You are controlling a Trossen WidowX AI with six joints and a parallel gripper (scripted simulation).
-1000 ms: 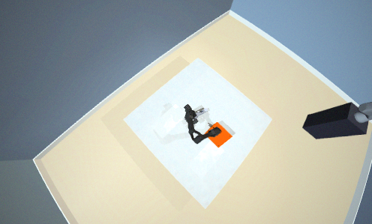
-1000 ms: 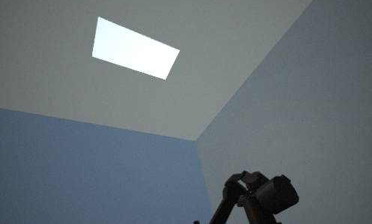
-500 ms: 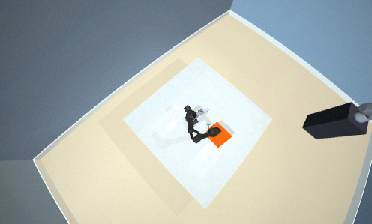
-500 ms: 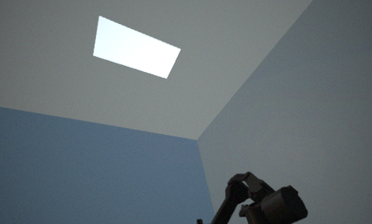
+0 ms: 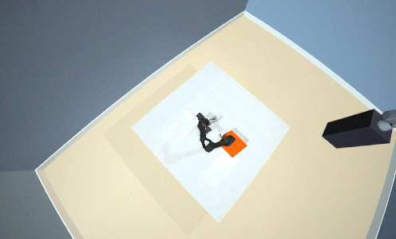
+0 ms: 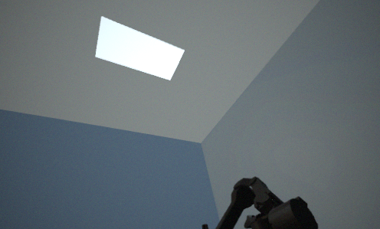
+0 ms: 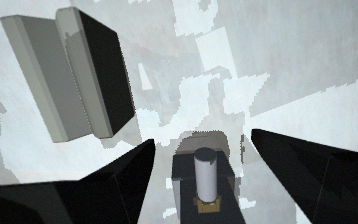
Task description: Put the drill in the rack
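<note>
Now: the drill 5 cm to the right of my gripper tip, 3 cm above it and 2 cm behind it. The rest, counted from my gripper tip: grey ribbed block: 8 cm to the left, 6 cm behind.
</note>
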